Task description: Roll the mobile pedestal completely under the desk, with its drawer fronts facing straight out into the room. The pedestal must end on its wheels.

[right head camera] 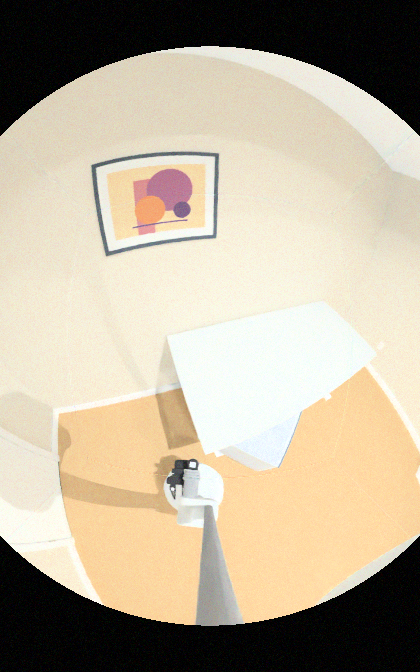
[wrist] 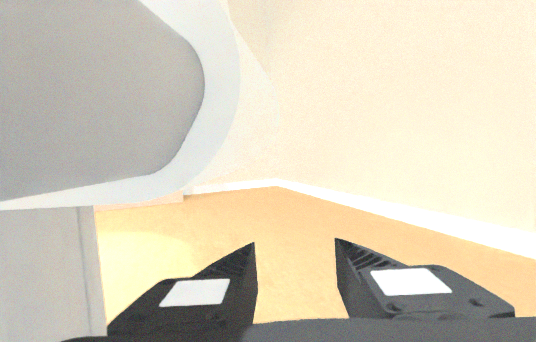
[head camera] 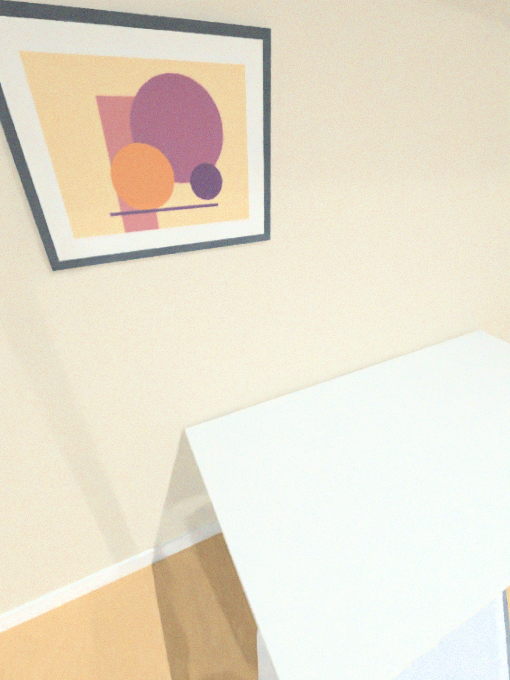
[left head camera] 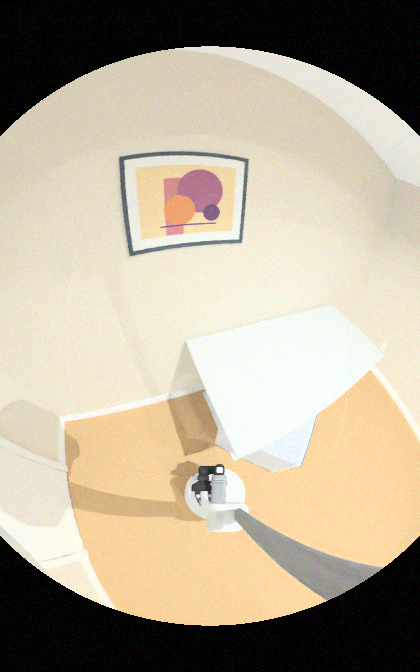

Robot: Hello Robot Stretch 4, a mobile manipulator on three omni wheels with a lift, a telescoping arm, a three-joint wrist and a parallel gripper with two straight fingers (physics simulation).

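The pedestal [head camera: 466,639] [left head camera: 292,440] [right head camera: 265,442] sticks out partly from under the front edge of the white desk [head camera: 356,494] [left head camera: 280,375] [right head camera: 265,370], near its closest corner. It is turned at an angle to the desk. Its pale top shows, with a dark blue edge on its right side. A light side panel faces my base. The desk top hides the rest, and its wheels and drawer fronts cannot be made out. My gripper [wrist: 295,264] is open with nothing between the fingers. It is folded in over my base, apart from the pedestal.
A wall with a framed picture [head camera: 159,148] [left head camera: 184,202] [right head camera: 157,200] rises behind the desk. My round white base [left head camera: 235,487] [right head camera: 212,487] stands on the wood floor [left head camera: 325,505] [right head camera: 300,525], just in front of the desk's near corner. White skirting [wrist: 400,212] runs along the wall.
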